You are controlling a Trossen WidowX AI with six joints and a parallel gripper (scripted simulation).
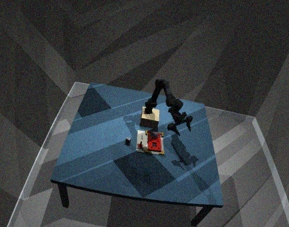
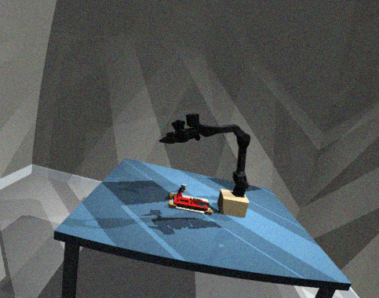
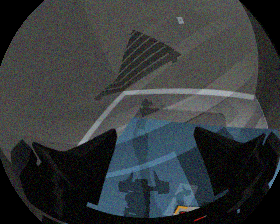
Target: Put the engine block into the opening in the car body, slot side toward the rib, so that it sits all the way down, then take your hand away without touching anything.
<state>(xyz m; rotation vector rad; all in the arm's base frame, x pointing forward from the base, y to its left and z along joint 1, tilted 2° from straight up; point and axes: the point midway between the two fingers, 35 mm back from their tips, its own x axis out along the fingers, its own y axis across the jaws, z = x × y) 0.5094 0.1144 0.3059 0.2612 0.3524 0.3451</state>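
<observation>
The engine block lies 240 mm behind my gripper tip, 320 mm to the right of it and 350 mm below it.
</observation>
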